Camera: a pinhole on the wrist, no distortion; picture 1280 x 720 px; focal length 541.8 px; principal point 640.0 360.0 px. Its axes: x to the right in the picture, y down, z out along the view. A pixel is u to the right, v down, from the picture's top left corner.
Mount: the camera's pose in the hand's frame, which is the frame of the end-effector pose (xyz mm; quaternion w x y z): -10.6 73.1 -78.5 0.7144 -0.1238 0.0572 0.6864
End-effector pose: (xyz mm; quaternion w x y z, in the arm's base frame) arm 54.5 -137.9 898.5 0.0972 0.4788 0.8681 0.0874
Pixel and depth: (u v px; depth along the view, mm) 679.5 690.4 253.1
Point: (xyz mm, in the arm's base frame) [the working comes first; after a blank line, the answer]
In the camera's frame: 18.5 154.3 253.1

318.3 -202.7 813.0
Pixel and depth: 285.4 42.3 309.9
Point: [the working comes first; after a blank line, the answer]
In the camera's frame: -202.8 -181.7 309.9

18.5 -34.2 596.4
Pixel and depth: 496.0 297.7 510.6
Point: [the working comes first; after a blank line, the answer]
In the camera's frame: -135.7 -58.7 510.6

228.7 -77.7 478.6
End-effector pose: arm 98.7 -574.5 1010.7 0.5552 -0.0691 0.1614 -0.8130
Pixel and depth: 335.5 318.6 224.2
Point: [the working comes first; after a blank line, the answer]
In the camera's frame: -126.0 -17.1 224.2

163.0 -590.6 1169.5
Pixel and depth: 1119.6 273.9 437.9
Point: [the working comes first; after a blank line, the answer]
In the camera's frame: 387.6 -69.6 437.9

648.4 -843.1 1055.8
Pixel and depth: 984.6 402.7 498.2
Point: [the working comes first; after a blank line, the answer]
In the camera's frame: 316.9 39.3 498.2

667.2 -730.2 1141.7
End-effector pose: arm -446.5 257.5 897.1 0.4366 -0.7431 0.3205 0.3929
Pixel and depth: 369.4 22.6 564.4
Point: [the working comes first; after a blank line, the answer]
In the camera's frame: -281.9 -351.5 564.4

-433.4 761.5 508.6
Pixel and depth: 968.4 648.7 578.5
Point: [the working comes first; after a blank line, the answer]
In the camera's frame: 350.6 308.3 578.5

-1191.7 393.6 862.6
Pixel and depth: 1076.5 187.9 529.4
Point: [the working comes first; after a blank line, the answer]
In the camera's frame: 426.5 -168.2 529.4

-990.7 292.0 433.1
